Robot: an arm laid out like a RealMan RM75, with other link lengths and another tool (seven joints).
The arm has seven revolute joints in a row. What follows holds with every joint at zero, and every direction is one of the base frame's. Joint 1 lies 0.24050 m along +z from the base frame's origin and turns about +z. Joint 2 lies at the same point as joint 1 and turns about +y. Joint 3 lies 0.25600 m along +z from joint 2 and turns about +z. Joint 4 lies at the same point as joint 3 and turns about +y. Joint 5 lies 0.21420 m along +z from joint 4 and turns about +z. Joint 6 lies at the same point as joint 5 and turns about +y. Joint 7 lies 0.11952 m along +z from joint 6 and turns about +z. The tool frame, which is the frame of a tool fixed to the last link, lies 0.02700 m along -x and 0.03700 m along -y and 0.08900 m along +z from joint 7; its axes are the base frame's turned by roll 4.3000, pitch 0.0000 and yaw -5.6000 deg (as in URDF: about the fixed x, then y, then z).
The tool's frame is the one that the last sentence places.
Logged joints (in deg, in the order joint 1, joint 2, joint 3, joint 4, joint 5, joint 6, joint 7), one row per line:
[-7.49, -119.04, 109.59, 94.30, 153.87, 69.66, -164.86]
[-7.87, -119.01, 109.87, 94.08, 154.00, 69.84, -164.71]
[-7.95, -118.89, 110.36, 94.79, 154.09, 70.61, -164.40]
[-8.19, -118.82, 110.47, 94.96, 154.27, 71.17, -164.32]
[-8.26, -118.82, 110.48, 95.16, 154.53, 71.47, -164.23]
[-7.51, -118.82, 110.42, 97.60, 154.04, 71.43, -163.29]
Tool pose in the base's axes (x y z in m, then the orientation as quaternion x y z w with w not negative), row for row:
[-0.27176, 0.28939, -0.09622, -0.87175, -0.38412, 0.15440, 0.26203]
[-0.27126, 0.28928, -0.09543, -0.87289, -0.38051, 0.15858, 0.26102]
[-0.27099, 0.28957, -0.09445, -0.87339, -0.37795, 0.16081, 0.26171]
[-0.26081, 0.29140, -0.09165, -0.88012, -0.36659, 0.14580, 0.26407]
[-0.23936, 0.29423, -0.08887, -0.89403, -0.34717, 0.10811, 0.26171]
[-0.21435, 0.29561, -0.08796, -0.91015, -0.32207, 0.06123, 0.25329]
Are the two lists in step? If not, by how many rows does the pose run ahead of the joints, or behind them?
The pose runs 2 rows ahead of the joints: the pose in row i belongs to the joints in row i + 2.
